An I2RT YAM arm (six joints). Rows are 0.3 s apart.
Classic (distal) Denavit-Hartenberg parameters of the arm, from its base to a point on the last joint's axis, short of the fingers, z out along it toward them. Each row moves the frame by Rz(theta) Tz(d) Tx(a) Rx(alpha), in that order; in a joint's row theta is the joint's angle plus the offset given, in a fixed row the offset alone. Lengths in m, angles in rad.
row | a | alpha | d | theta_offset
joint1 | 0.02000 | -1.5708 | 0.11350 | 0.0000
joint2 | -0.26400 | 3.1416 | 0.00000 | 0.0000
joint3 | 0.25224 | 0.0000 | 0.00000 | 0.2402
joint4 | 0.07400 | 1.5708 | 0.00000 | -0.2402
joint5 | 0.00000 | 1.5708 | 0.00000 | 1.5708
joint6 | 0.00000 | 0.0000 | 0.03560 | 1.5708
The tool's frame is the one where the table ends.
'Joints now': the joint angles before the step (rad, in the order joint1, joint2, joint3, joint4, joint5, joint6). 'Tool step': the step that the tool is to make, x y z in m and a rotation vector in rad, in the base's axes. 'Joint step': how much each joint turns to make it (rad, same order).
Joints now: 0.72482 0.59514 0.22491 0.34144 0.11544 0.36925
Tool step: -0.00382 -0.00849 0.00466 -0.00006 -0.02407 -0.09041
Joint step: -0.00542 -0.06916 0.00211 -0.05095 0.08527 -0.01455
